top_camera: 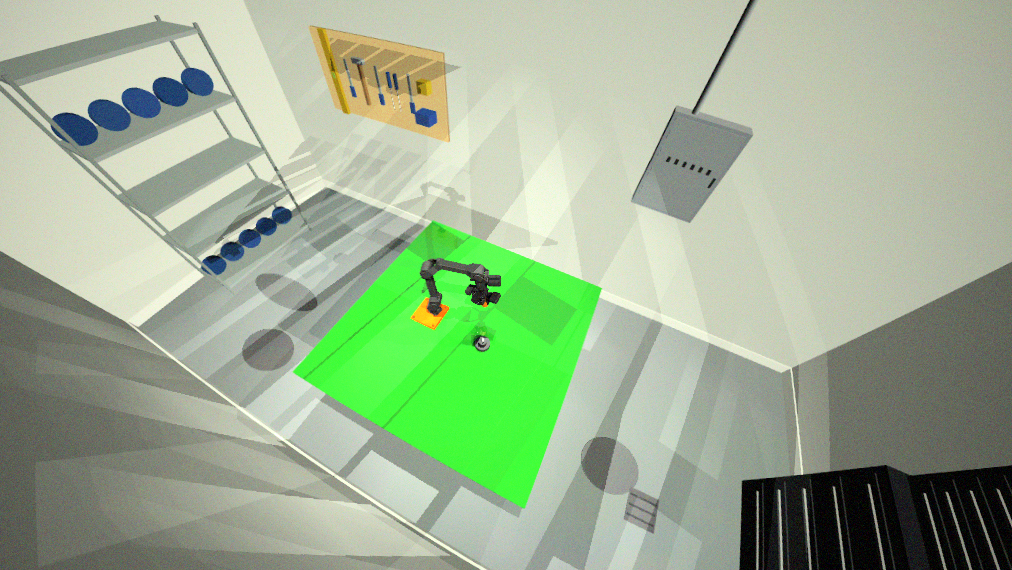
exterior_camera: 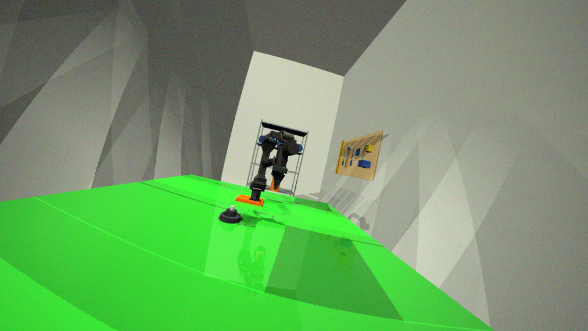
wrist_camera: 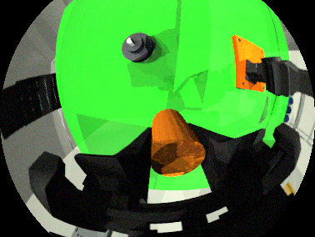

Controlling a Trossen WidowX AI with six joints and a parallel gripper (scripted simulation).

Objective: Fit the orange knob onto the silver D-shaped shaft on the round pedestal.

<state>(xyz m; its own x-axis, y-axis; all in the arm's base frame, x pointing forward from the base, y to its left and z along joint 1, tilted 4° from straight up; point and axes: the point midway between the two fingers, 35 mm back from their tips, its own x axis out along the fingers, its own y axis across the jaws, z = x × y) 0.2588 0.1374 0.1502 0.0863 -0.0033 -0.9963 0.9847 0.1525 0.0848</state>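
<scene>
Now: gripper tip 90 mm short of the dark round pedestal, 150 mm to the left of it and 120 mm above it. From my gripper tip the other things lie so: orange knob 10 mm behind, 30 mm above.
</scene>
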